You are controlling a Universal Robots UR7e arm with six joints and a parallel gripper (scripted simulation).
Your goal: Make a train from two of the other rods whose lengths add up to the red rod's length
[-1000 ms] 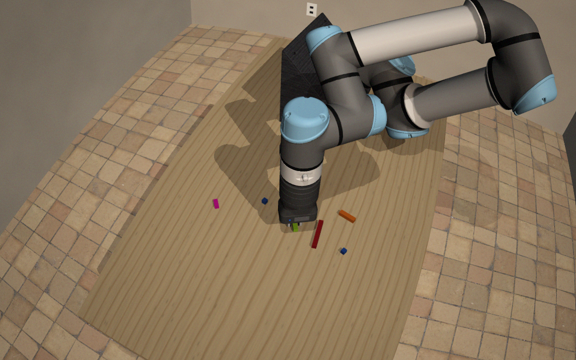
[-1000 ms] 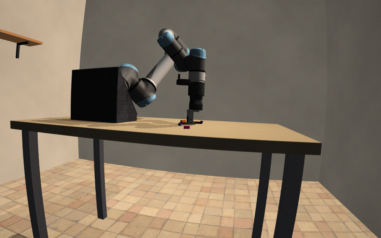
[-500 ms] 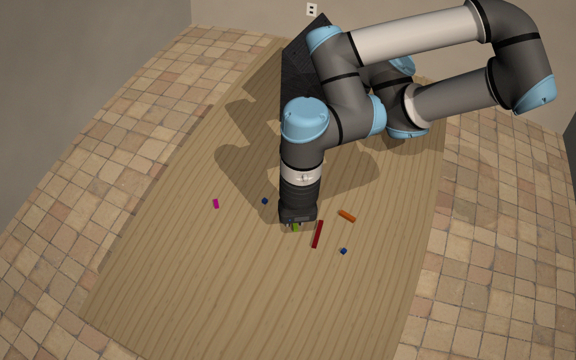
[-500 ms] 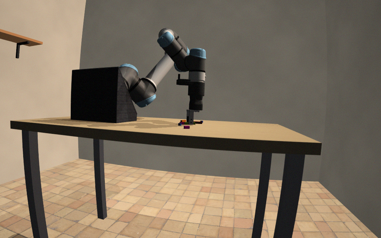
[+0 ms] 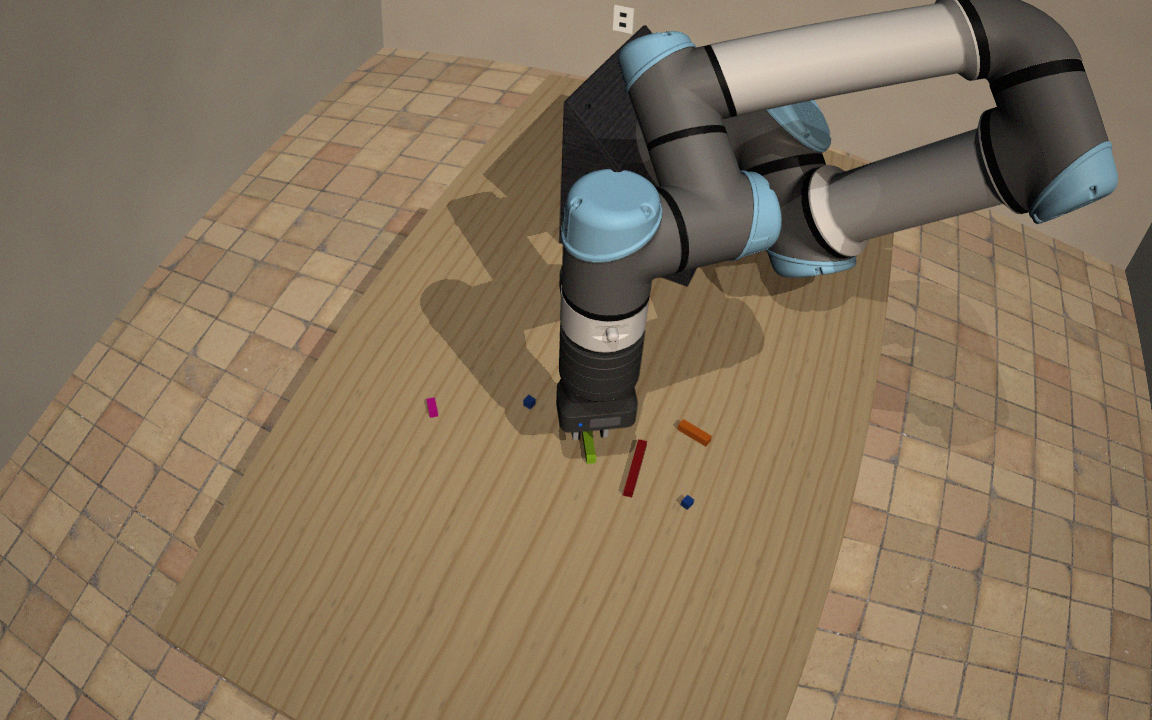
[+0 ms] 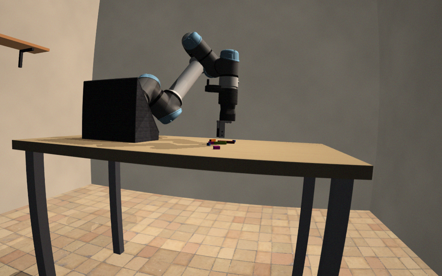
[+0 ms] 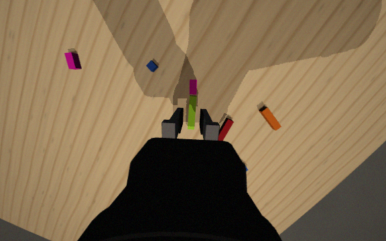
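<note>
The lime rod is 40 mm below my hand. Also, from my hand: red rod (10 mm ahead, 60 mm to the left, 40 mm below); orange rod (60 mm behind, 100 mm to the left, 40 mm below).
</note>
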